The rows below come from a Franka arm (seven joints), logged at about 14 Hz.
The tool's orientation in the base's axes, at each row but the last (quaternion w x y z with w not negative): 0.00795 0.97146 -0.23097 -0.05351; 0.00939 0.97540 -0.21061 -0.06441; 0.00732 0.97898 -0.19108 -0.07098; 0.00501 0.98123 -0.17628 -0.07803; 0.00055 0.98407 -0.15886 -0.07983; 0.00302 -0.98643 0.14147 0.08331; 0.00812 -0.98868 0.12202 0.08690
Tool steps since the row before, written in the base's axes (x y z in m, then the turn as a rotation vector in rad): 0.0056 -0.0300 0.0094 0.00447 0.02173 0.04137; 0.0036 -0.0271 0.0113 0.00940 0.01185 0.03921; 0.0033 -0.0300 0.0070 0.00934 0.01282 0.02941; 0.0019 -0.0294 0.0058 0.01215 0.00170 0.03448; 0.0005 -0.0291 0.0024 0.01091 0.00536 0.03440; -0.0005 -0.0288 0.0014 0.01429 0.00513 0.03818; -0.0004 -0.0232 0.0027 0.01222 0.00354 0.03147
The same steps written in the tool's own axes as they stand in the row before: 0.0175 0.0247 -0.0102 -0.00995 -0.01975 -0.04141; 0.0130 0.0237 -0.0119 -0.00117 -0.01287 -0.03999; 0.0133 0.0269 -0.0078 -0.00025 -0.01415 -0.03027; 0.0111 0.0271 -0.0065 0.00544 -0.00450 -0.03591; 0.0092 0.0275 -0.0032 0.00315 -0.00759 -0.03555; 0.0073 0.0278 -0.0021 0.00578 -0.00825 -0.03983; 0.0047 0.0226 -0.0035 0.00535 -0.00624 -0.03293
